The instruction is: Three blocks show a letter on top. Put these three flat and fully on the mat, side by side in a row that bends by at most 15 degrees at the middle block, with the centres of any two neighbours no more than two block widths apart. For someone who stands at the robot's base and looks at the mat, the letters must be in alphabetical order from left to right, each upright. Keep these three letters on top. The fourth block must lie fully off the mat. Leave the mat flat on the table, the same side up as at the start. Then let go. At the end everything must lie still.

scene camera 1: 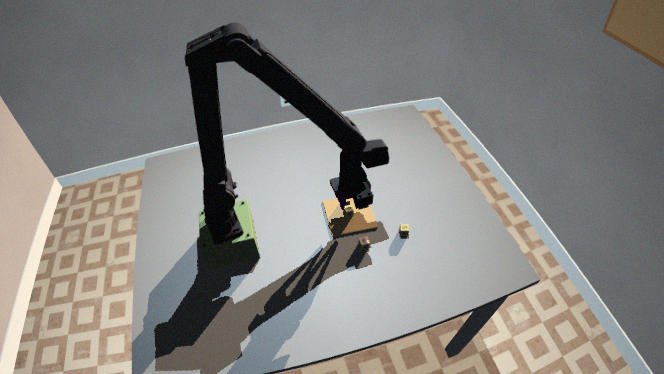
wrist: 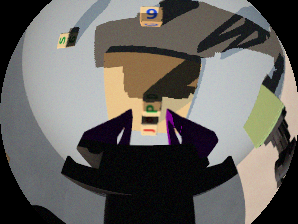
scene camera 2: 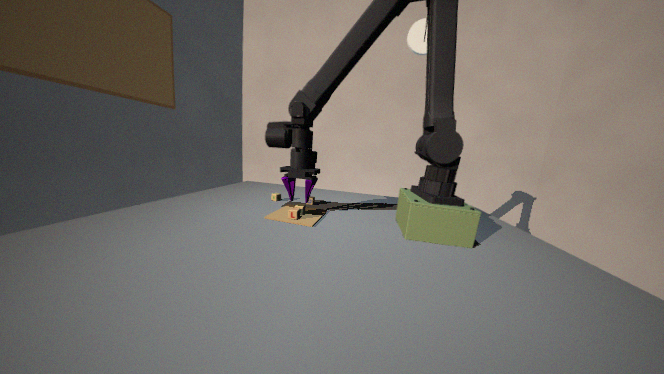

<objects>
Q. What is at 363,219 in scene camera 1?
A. A tan mat.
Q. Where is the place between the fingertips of the gripper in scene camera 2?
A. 299,201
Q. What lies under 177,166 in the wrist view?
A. The gripper.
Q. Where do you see a tan mat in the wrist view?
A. At 127,75
</objects>
